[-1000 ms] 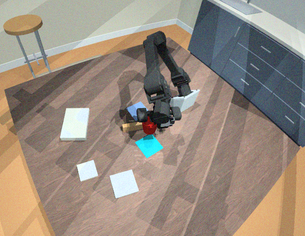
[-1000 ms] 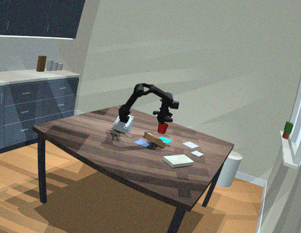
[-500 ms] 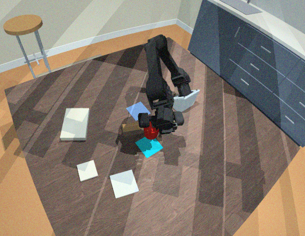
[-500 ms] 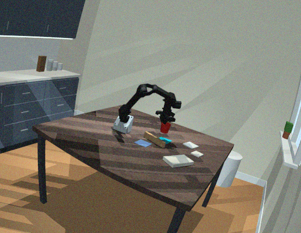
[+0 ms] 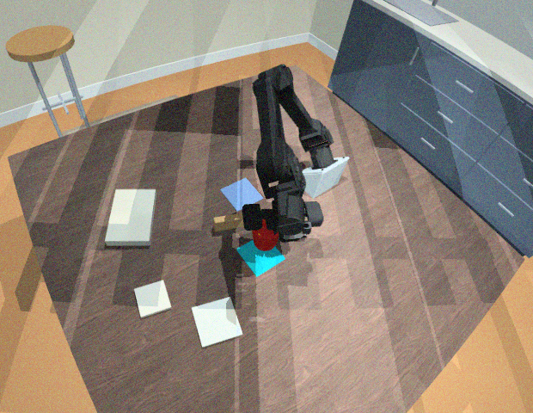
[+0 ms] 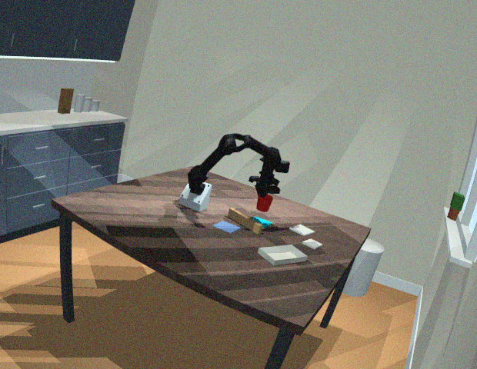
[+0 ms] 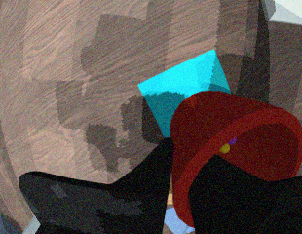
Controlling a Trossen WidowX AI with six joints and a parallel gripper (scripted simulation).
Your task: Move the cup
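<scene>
Right now the yellow marble is 4 cm to the right of my gripper tip, 3 cm ahead of it and 2 cm below it. From my gripper tip the other things lie so: red cup: 2 cm to the right, 2 cm ahead; cyan pad: 11 cm below, 3 cm ahead, 2 cm to the right; wooden bar: 12 cm to the right, 9 cm below, 2 cm behind.
</scene>
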